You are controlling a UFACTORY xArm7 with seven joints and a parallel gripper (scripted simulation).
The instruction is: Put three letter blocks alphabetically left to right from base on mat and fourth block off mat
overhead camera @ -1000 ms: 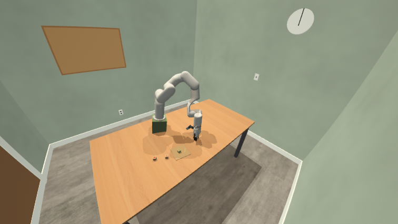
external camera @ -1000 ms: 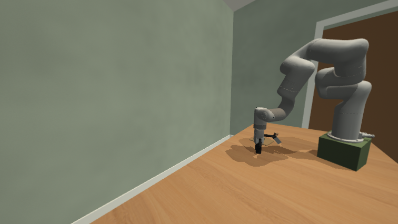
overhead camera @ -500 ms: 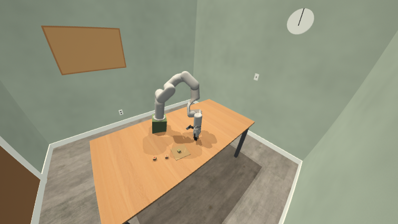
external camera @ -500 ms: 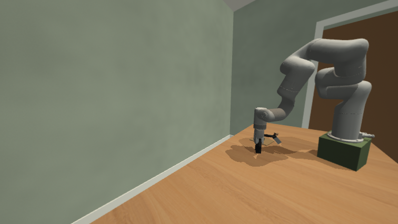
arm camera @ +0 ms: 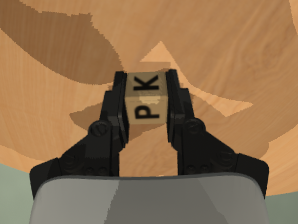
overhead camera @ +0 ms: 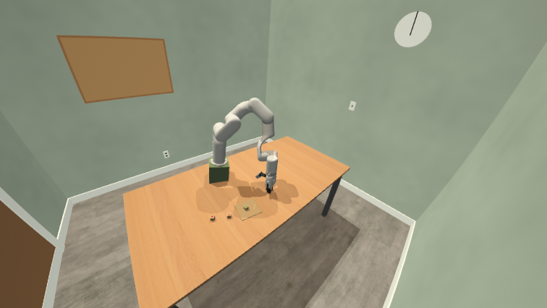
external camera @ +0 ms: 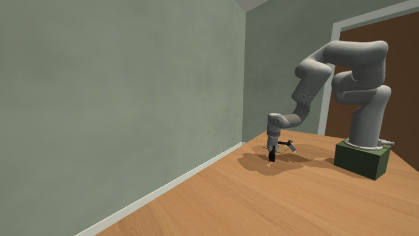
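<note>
Right now the tan mat is 1 cm behind my hand, 22 cm to the right of it and 2 cm below it. Also, from my hand: green-topped block 2 cm behind, 23 cm to the right.
</note>
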